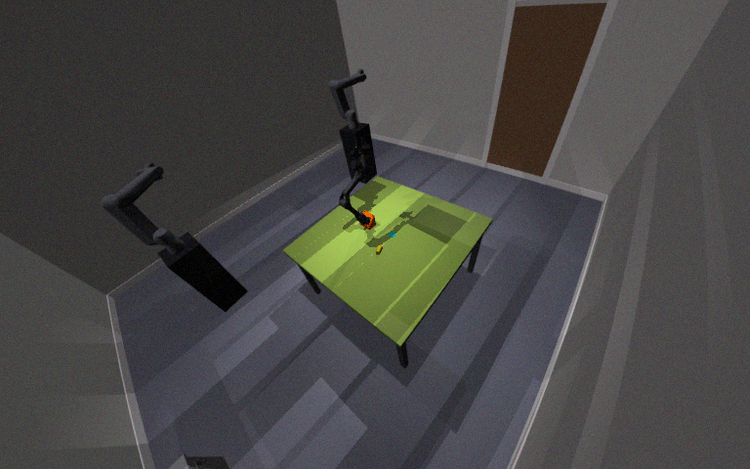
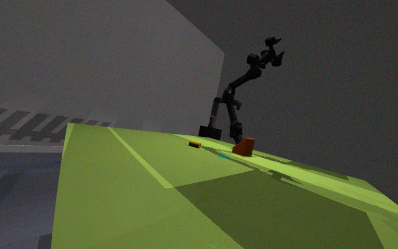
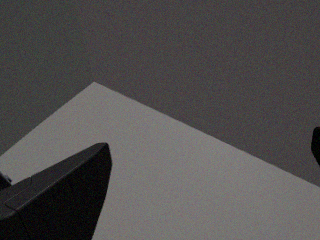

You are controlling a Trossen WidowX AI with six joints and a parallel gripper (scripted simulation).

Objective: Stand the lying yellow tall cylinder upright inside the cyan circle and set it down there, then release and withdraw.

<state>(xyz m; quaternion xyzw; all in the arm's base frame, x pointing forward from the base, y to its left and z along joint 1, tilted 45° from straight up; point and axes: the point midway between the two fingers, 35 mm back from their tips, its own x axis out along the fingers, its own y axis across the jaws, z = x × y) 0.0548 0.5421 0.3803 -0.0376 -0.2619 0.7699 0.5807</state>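
The yellow tall cylinder lies 73 cm below my gripper tip, 32 cm to the right of it and 29 cm ahead of it. The rest, counted from my gripper tip: cyan circle 75 cm below, 28 cm ahead, 12 cm to the right.
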